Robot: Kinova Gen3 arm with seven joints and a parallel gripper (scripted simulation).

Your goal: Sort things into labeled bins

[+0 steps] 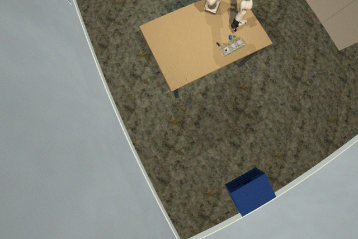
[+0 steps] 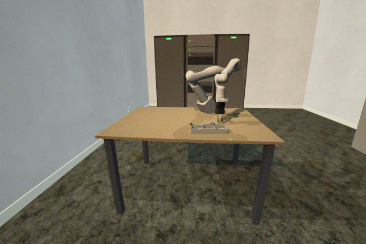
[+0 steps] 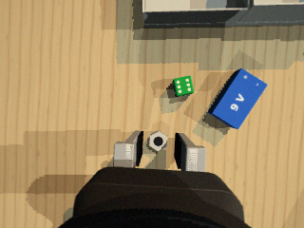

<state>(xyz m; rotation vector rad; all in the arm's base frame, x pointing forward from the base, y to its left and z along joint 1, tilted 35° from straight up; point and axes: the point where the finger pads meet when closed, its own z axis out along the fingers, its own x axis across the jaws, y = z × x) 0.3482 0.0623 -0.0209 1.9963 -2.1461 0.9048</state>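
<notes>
Right now the green die is 50 mm ahead of my hand, 30 mm to the right of it and 30 mm below it. Round my hand: black cylinder: 20 mm ahead, 230 mm to the right, 30 mm below; then blue 9V battery: 40 mm ahead, 80 mm to the right, 30 mm below; then orange battery: 50 mm ahead, 170 mm to the right, 30 mm below.
</notes>
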